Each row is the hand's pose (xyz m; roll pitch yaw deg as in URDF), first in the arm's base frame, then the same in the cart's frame.
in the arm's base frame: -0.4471 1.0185 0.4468 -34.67 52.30 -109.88
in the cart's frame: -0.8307 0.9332 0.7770 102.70 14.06 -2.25
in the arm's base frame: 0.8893 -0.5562 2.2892 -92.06 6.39 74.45
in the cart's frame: -1.7904 -1.6628 0.7722 164.52 -43.21 117.57
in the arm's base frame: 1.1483 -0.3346 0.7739 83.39 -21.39 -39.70
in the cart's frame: -0.5429 -1.0487 1.4643 -164.42 -15.14 -94.22
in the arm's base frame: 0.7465 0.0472 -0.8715 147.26 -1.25 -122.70
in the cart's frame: 0.7610 0.0750 1.6914 -97.64 57.82 -45.99
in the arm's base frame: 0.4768 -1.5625 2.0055 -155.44 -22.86 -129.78
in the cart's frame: -1.0757 -2.1223 0.0364 -83.51 66.77 -92.37
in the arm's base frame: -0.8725 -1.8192 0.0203 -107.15 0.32 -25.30
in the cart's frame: 0.8372 -0.8802 -0.7543 0.18 -36.01 -77.11
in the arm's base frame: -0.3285 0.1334 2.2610 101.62 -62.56 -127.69
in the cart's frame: -2.0530 -0.4991 0.0399 132.97 38.49 -142.66
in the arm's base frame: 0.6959 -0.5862 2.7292 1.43 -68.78 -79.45
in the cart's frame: -2.1658 -1.7543 0.4849 80.76 19.26 -135.45
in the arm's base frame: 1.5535 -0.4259 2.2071 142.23 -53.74 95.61
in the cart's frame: -1.7884 -1.8693 1.4220 26.40 -0.95 169.73
